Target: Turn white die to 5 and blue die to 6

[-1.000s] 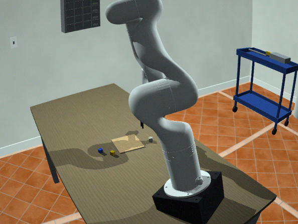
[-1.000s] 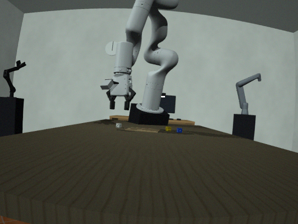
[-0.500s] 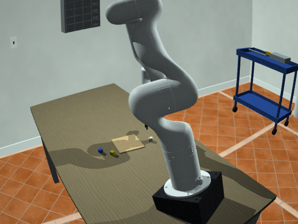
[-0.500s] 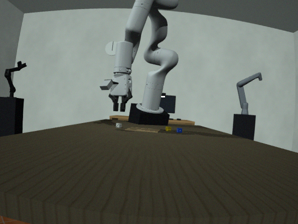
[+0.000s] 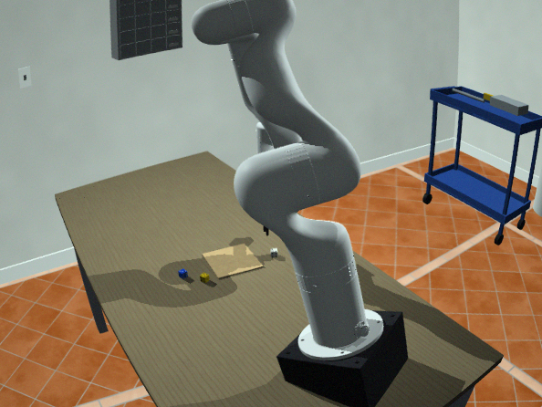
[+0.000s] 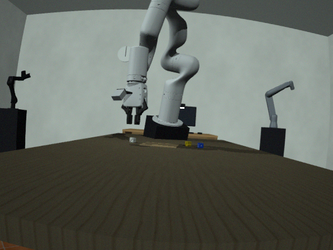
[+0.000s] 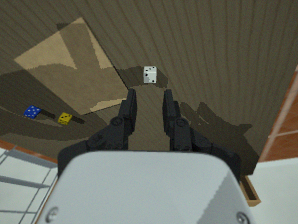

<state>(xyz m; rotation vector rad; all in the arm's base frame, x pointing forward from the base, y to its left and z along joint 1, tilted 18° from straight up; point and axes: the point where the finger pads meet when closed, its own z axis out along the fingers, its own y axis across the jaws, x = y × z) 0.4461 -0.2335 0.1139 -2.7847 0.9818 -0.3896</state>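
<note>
Right now the white die is 90 mm below my hand. From my hand the other things lie so: tan mat 110 mm to the left, 90 mm below, 60 mm ahead; yellow die 240 mm to the left, 90 mm below, 30 mm ahead; blue die 270 mm to the left, 90 mm below, 90 mm ahead.
</note>
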